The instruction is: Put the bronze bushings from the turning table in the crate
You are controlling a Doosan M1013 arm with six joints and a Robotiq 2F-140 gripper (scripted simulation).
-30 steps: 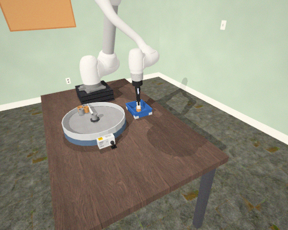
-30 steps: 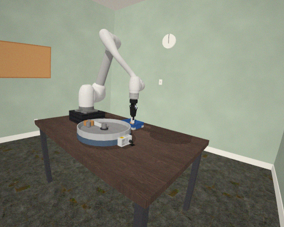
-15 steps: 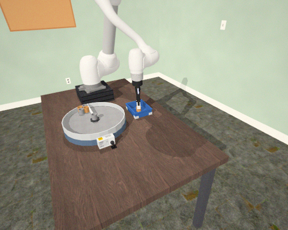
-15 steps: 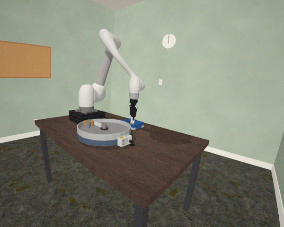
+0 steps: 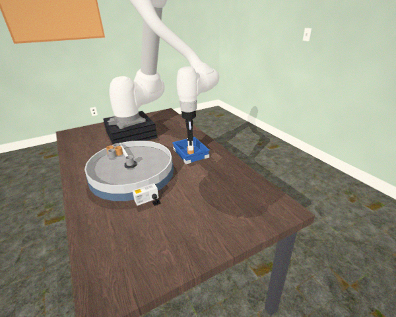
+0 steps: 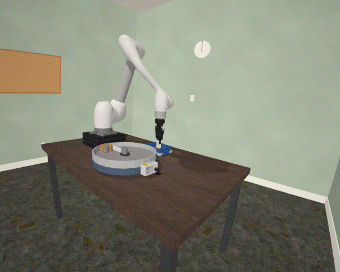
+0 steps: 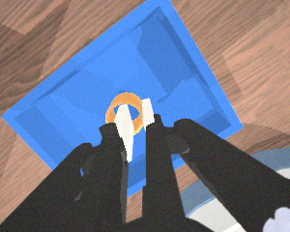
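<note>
My hand is 50 mm above the blue crate, 10 mm to the right of it and 10 mm past it. From my hand the other things lie so: turning table (350 mm to the right, 50 mm behind, 20 mm below).
</note>
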